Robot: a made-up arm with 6 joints. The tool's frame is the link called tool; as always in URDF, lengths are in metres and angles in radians. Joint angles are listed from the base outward. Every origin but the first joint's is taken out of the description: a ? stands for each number. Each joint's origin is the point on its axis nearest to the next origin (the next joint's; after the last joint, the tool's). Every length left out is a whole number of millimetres.
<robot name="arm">
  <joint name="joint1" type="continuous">
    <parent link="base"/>
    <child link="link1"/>
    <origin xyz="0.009 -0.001 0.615"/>
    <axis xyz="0 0 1"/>
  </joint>
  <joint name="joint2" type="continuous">
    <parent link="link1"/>
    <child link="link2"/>
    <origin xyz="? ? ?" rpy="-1.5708 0 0"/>
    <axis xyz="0 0 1"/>
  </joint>
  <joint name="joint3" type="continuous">
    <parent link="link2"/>
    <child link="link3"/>
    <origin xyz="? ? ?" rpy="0 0 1.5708"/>
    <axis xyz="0 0 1"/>
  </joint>
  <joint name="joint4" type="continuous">
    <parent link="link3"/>
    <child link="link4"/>
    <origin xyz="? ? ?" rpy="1.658 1.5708 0"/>
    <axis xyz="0 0 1"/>
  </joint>
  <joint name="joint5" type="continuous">
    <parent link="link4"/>
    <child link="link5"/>
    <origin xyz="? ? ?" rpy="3.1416 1.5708 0"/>
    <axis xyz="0 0 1"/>
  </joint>
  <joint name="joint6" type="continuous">
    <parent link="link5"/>
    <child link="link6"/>
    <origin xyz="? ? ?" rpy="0 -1.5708 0"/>
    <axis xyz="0 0 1"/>
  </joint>
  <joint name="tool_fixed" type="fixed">
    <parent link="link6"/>
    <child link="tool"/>
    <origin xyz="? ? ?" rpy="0 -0.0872 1.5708"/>
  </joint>
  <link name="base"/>
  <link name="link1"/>
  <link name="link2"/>
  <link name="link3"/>
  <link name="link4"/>
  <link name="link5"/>
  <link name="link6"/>
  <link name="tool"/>
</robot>
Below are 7 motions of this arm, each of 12 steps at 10 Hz.
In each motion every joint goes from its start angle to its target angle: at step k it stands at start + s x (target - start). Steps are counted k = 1, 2, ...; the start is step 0. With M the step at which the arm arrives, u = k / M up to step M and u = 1 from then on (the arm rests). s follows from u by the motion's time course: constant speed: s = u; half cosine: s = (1 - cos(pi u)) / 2; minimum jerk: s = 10 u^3 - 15 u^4 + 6 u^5.
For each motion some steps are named. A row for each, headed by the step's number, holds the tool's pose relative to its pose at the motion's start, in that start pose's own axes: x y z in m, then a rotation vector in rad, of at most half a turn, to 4 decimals.
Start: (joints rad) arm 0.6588 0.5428 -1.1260 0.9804 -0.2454 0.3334
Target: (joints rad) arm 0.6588 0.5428 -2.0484 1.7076 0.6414 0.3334
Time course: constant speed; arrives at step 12
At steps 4, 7, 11, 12:
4: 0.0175 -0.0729 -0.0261 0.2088 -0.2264 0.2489
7: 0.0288 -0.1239 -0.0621 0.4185 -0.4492 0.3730
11: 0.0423 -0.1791 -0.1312 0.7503 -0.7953 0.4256
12: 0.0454 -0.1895 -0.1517 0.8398 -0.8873 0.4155

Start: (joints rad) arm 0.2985 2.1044 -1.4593 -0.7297 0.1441 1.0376
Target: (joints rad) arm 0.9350 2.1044 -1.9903 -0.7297 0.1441 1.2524
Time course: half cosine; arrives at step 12
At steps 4, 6, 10, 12:
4: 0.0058 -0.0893 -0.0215 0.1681 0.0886 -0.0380
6: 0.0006 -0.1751 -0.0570 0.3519 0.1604 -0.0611
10: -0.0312 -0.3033 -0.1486 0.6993 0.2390 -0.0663
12: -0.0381 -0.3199 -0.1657 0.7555 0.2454 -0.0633

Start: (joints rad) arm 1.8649 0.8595 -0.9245 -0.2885 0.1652 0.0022
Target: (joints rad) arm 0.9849 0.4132 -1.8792 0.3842 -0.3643 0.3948
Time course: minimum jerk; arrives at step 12
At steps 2, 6, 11, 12:
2: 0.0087 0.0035 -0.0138 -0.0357 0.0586 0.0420
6: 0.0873 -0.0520 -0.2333 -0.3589 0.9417 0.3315
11: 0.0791 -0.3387 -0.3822 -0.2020 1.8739 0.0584
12: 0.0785 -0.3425 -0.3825 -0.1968 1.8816 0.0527

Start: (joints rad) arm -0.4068 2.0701 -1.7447 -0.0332 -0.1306 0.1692
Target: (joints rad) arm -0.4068 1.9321 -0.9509 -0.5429 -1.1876 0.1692
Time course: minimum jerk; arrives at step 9
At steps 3, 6, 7, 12:
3: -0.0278 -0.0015 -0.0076 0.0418 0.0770 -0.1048
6: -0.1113 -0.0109 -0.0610 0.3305 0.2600 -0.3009
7: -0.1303 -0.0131 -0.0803 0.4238 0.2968 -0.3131
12: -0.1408 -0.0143 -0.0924 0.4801 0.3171 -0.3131

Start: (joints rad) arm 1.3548 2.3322 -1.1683 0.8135 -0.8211 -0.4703
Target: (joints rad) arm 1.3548 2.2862 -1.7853 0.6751 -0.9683 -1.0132
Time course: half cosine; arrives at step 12
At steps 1, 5, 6, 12:
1: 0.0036 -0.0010 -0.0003 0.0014 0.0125 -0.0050
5: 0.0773 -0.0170 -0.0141 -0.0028 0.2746 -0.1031
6: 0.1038 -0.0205 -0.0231 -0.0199 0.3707 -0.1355
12: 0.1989 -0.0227 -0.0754 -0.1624 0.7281 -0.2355

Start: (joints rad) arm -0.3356 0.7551 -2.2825 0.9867 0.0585 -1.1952
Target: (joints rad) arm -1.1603 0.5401 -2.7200 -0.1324 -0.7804 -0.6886
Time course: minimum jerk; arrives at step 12
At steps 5, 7, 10, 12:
5: 0.0992 -0.1459 -0.0657 -0.2894 0.4050 -0.4583
7: 0.1269 -0.3145 -0.1332 -0.3655 0.9087 -0.8295
10: 0.0825 -0.4917 -0.2025 -0.2087 1.4807 -1.1714
12: 0.0729 -0.5107 -0.2101 -0.1742 1.5457 -1.2081

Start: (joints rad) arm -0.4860 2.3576 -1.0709 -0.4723 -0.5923 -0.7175
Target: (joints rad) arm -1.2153 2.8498 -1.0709 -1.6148 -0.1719 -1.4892
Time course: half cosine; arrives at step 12
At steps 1, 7, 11, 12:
1: -0.0075 -0.0015 0.0019 0.0125 -0.0096 -0.0209
7: -0.2797 -0.1007 -0.0070 0.5428 -0.0974 -0.6880
11: -0.4125 -0.1914 -0.0653 0.8001 0.0971 -1.0146
12: -0.4181 -0.1963 -0.0687 0.8093 0.1104 -1.0297

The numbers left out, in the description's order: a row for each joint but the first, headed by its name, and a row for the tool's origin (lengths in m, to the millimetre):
joint2: -0.007 -0.049 0
joint3: -0.458 -0.036 0
joint4: -0.076 -0.231 0
joint5: -0.039 -0.02 0
joint6: -0.049 -0.015 0
tool: -0.014 0.028 0

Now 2 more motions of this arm.
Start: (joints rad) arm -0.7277 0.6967 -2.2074 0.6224 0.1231 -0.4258
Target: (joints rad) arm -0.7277 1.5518 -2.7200 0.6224 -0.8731 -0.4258
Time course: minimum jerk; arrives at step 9
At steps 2, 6, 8, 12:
2: -0.0209 0.0086 0.0261 -0.0363 0.0437 0.0045
6: -0.2842 0.0898 0.1855 -0.3760 0.4516 -0.0099
8: -0.3721 0.1103 0.1984 -0.4670 0.5660 -0.0320
12: -0.3773 0.1115 0.1987 -0.4722 0.5726 -0.0335

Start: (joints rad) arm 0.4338 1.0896 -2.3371 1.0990 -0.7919 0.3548
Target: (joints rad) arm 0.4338 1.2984 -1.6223 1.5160 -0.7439 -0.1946
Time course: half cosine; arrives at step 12
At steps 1, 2, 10, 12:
1: -0.0013 0.0060 0.0001 -0.0179 -0.0023 -0.0128
2: -0.0047 0.0234 0.0002 -0.0704 -0.0094 -0.0506
10: -0.0044 0.3051 -0.0780 -0.9641 -0.1984 -0.7141
12: 0.0002 0.3232 -0.0894 -1.0326 -0.2180 -0.7641

